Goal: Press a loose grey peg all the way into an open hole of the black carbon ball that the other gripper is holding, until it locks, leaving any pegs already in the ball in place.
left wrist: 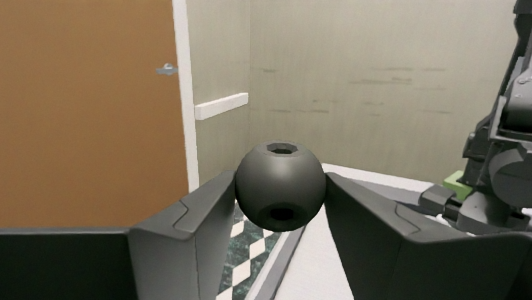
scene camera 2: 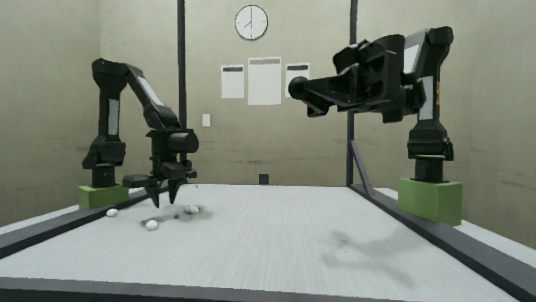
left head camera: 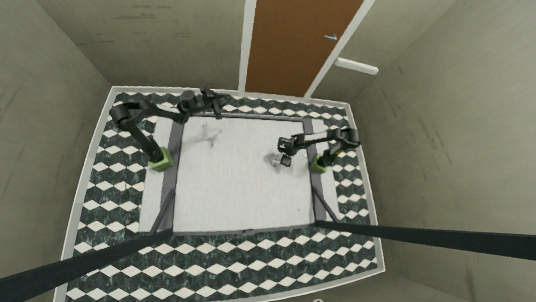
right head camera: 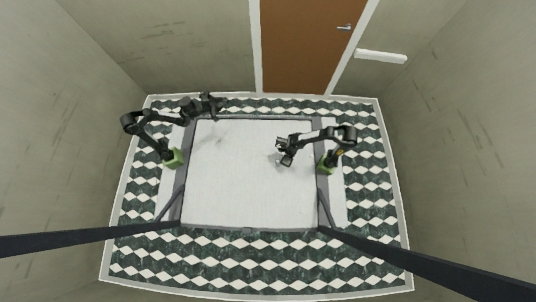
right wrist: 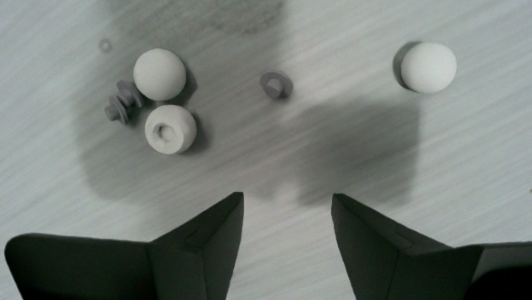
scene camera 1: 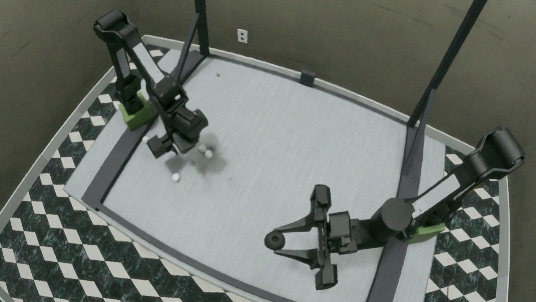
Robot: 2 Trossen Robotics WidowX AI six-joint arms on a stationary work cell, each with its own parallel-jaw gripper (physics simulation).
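Seen in the pictures: left gripper, fingertip midpoint: [left wrist: 279,181] [scene camera 2: 297,88] [left head camera: 228,97] [right head camera: 226,100] [scene camera 1: 273,241]; right gripper, fingertip midpoint: [scene camera 2: 164,206] [left head camera: 285,156] [right head camera: 289,156] [right wrist: 287,202]; left arm's base at its link origin: [scene camera 2: 428,180] [left head camera: 156,156] [right head camera: 168,155] [scene camera 1: 429,215]; right arm's base at its link origin: [left wrist: 476,183] [scene camera 2: 104,185] [left head camera: 322,162] [right head camera: 329,163] [scene camera 1: 133,105].
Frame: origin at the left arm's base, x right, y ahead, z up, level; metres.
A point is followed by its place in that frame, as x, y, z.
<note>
The black carbon ball [left wrist: 280,182] {-0.081, 0.442, 0.200} [scene camera 1: 274,240] {-0.081, 0.459, 0.200} [scene camera 2: 298,88] {-0.087, 0.464, 0.188} is pinched between the fingertips of my left gripper, high above the table. An opening shows on its top and another low on its near side; both look empty. My right gripper [right wrist: 287,202] {0.275, 0.704, -0.082} [scene camera 2: 165,203] {0.275, 0.704, -0.082} is open and empty, pointing down above the table. In the right wrist view, a loose grey peg [right wrist: 275,85] {0.240, 0.669, -0.099} stands on its flange beyond the fingertips, right of centre between two groups of white balls. More grey peg pieces [right wrist: 123,101] {0.290, 0.616, -0.100} lie at the left, against a white ball; whether they are one or two is unclear.
White balls [right wrist: 160,74] {0.266, 0.627, -0.092} [right wrist: 170,129] {0.285, 0.643, -0.096} sit side by side, the nearer with a round recess. Another white ball [right wrist: 428,67] {0.192, 0.715, -0.093} lies at the right, and one [scene camera 2: 112,213] {0.314, 0.843, -0.100} lies near the right arm's base. A small dark piece [scene camera 1: 218,74] {0.612, 0.618, -0.100} lies near the table's far edge in scene camera 1.
</note>
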